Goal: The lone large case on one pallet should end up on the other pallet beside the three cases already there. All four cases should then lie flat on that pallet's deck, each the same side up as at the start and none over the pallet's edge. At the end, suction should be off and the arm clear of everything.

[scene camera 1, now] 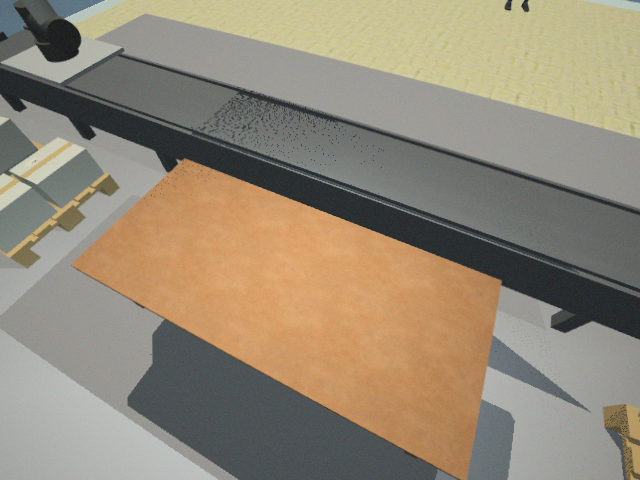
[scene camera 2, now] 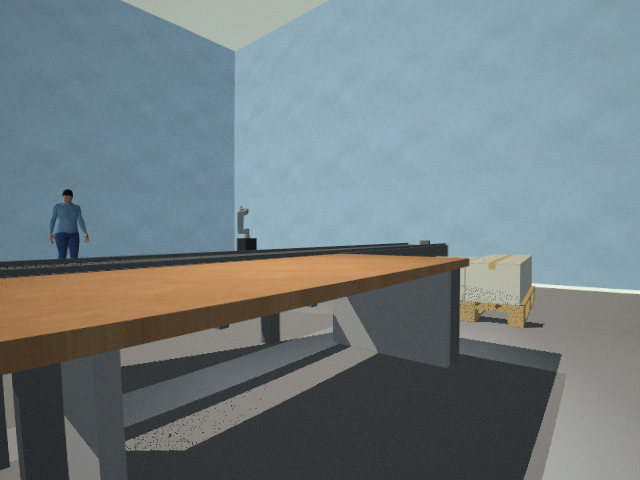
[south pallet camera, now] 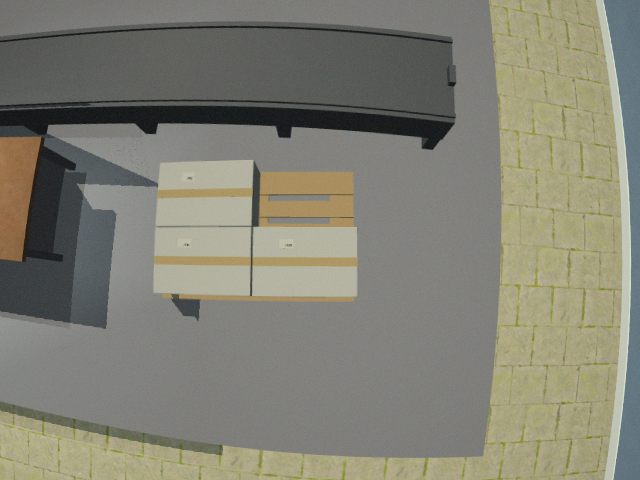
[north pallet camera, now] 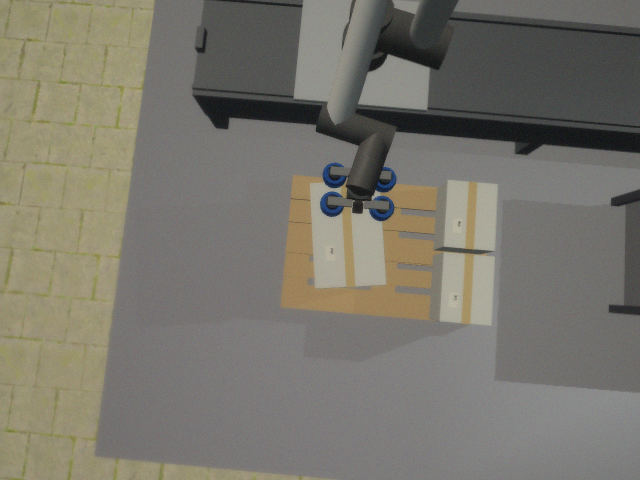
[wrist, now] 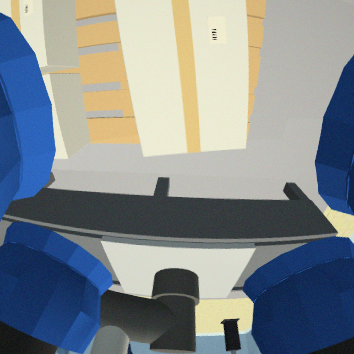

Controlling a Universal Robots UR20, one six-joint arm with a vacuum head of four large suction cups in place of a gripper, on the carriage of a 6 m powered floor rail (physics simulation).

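Seen in the pictures: hand, its tool point: [wrist: 181, 229]; arm's base, origin of its link: [scene camera 1: 62, 54] [wrist: 175, 278].
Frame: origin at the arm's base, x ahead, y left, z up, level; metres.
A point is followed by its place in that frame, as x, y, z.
The lone large case [north pallet camera: 328, 222] @[0.916, -0.112, -0.127] [wrist: 150, 75] @[0.937, 0.105, -0.128], white with a tan tape strip, lies flat and slightly turned on the north pallet [north pallet camera: 297, 268] @[1.164, -0.270, -0.426] [wrist: 105, 101] @[0.829, 0.402, -0.426] [scene camera 1: 72, 217] @[0.989, 0.850, -0.498]. My gripper [north pallet camera: 358, 191] @[0.850, -0.001, 0.369] [wrist: 179, 207] @[0.850, -0.001, 0.369], four blue suction cups, hangs above this case's rail-side end in the north pallet view. It is open and carries nothing; a height gap shows in the wrist view. The south pallet [south pallet camera: 305, 183] @[0.645, 5.152, -0.427] [scene camera 2: 516, 315] @[1.385, 4.297, -0.486] bears three flat cases [south pallet camera: 204, 211] @[0.912, 4.612, -0.128] [south pallet camera: 201, 279] @[1.292, 4.632, -0.128] [south pallet camera: 305, 281] @[1.255, 5.207, -0.128]. Its rail-side corner away from the table is bare deck.
Two smaller cases [north pallet camera: 485, 222] @[0.831, 0.750, -0.191] [north pallet camera: 483, 289] @[1.199, 0.756, -0.187] stand at the north pallet's table-side end. The arm [north pallet camera: 356, 67] @[0.524, -0.069, 0.827] stands on the carriage [north pallet camera: 315, 56] @[0.057, -0.256, 0.000] on the rail [north pallet camera: 542, 77] [south pallet camera: 258, 67]. A wooden table [scene camera 1: 289, 289] @[0.959, 2.613, -0.040] [scene camera 2: 232, 279] @[1.029, 2.200, -0.040] stands between the pallets. A person [scene camera 2: 67, 219] stands beyond the rail.
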